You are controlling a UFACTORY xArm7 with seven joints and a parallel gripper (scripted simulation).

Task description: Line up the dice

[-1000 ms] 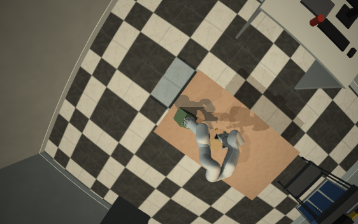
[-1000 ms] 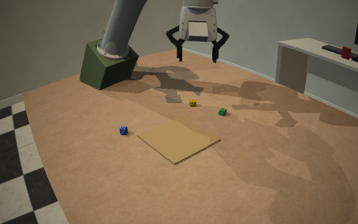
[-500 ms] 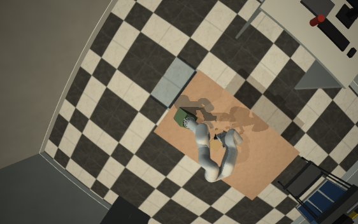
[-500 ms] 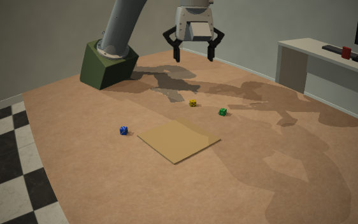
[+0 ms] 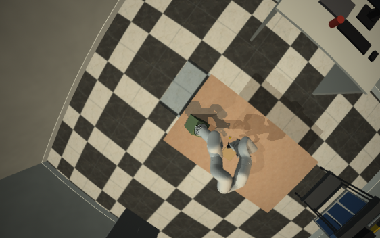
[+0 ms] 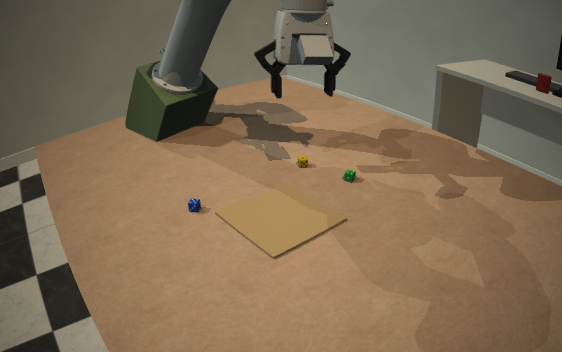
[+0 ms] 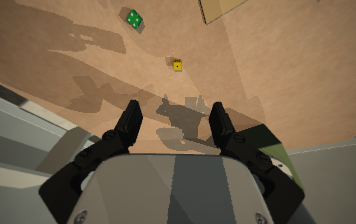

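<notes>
The yellow die is 140 mm below my hand. Round my hand: tan mat: 150 mm to the right, 140 mm below, 100 mm ahead; then blue die: 230 mm to the right, 140 mm below, 10 mm behind; then green die: 140 mm below, 100 mm ahead, 20 mm to the left.
</notes>
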